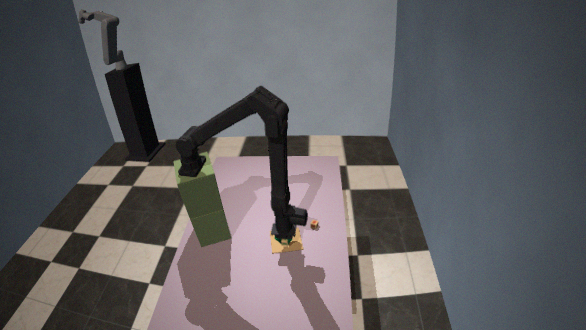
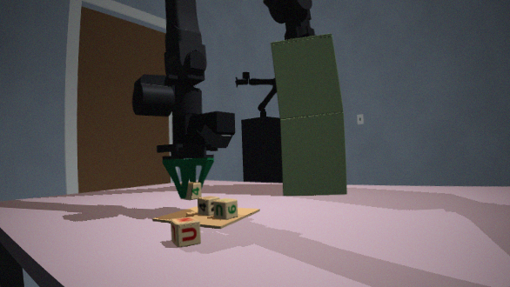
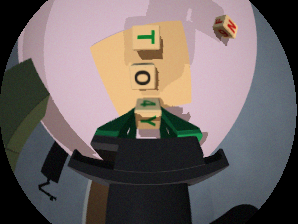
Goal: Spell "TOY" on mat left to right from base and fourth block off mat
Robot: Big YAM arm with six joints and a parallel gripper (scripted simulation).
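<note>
Right now the black-lettered block is 1 cm behind my hand, 5 cm to the left of it and 2 cm below it. The rest, counted from my hand: letter block right at my hand; tan mat 1 cm behind, 5 cm to the left, 4 cm below.
</note>
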